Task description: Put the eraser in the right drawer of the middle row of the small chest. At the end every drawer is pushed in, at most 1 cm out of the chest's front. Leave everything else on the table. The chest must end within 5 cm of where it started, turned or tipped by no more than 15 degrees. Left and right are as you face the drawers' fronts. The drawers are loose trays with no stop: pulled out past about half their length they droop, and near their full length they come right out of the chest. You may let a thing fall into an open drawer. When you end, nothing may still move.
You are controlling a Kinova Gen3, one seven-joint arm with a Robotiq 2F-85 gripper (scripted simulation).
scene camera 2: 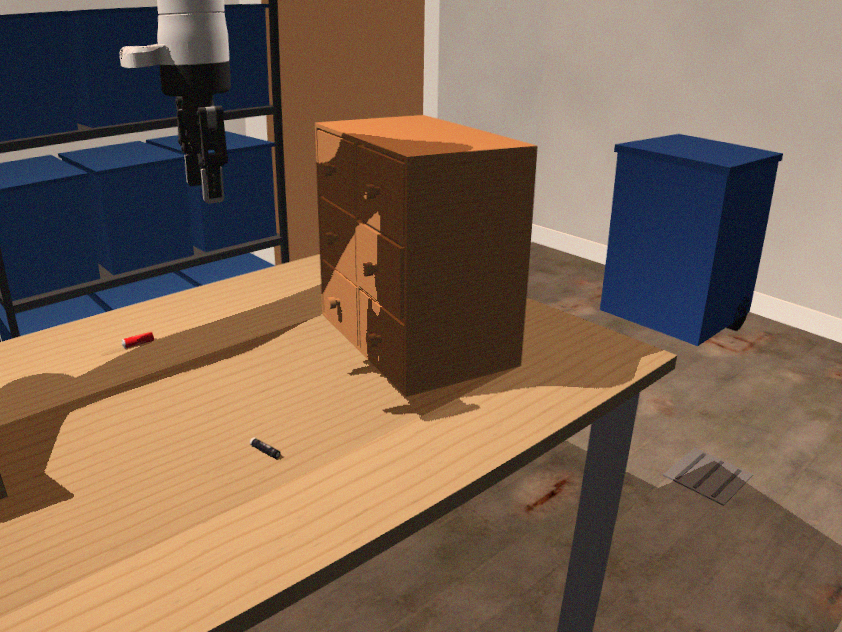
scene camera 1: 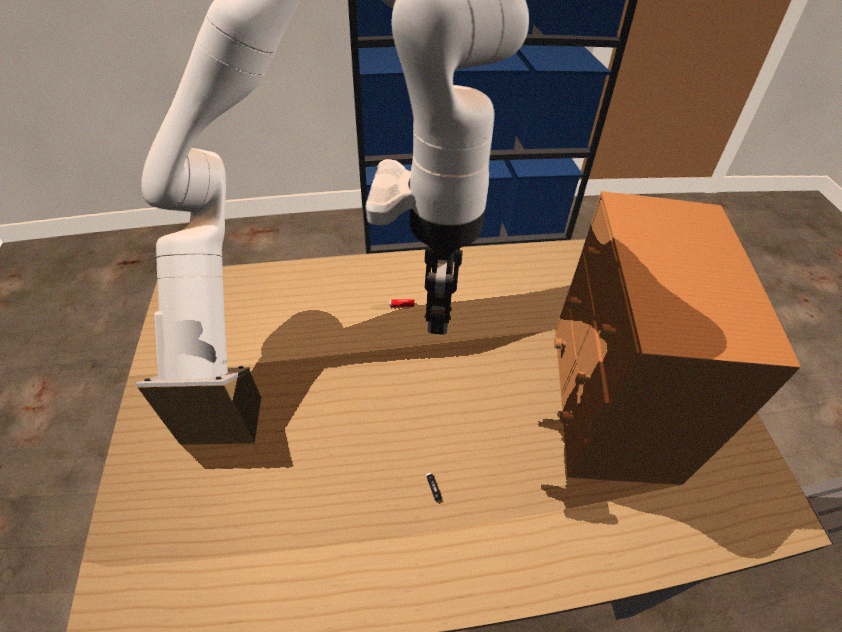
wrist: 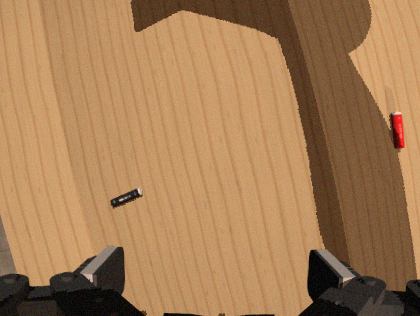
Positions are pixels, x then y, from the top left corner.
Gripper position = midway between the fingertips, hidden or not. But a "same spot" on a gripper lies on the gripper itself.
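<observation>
Small wooden chest: out of frame in the wrist view, visible in scene camera 1 and scene camera 2. Same spot on the chest: (scene camera 1: 712, 352) and (scene camera 2: 463, 150). My gripper: visible in scene camera 1, scene camera 2 and the wrist view (216, 269). Same spot on the gripper: (scene camera 2: 211, 178) and (scene camera 1: 434, 322).
</observation>
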